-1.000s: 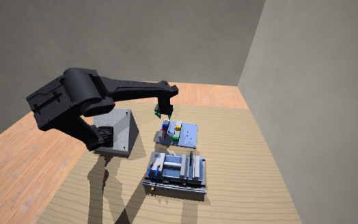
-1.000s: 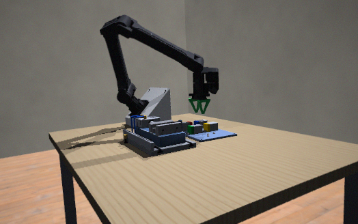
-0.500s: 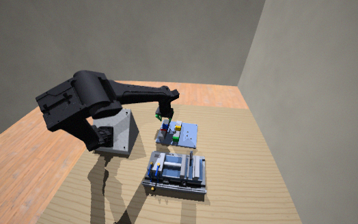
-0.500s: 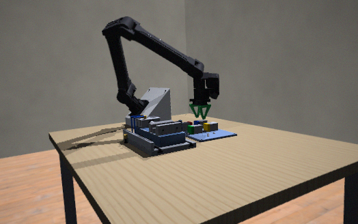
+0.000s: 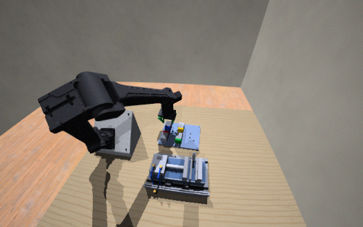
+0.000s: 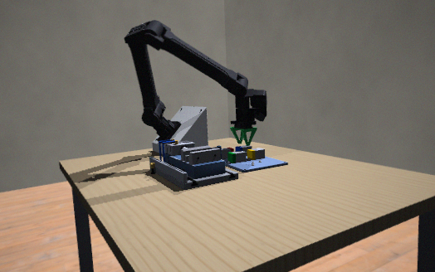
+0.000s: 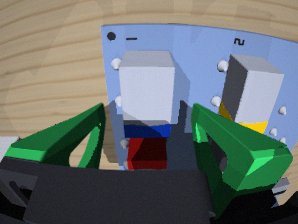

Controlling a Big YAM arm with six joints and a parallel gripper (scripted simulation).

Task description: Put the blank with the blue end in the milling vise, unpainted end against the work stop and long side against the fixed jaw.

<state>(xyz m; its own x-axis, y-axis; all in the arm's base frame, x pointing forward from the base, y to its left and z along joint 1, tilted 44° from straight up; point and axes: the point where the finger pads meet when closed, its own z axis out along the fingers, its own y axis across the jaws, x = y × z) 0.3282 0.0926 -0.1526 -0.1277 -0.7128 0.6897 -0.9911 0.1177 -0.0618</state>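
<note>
Now: hand 3 cm above the blue-ended blank. From my hand the other things lie so: blue plate: 8 cm ahead, 6 cm to the right, 6 cm below; then yellow-ended blank: 9 cm ahead, 1 cm to the right, 3 cm below; then red-ended blank: 1 cm behind, 9 cm to the right, 3 cm below.
</note>
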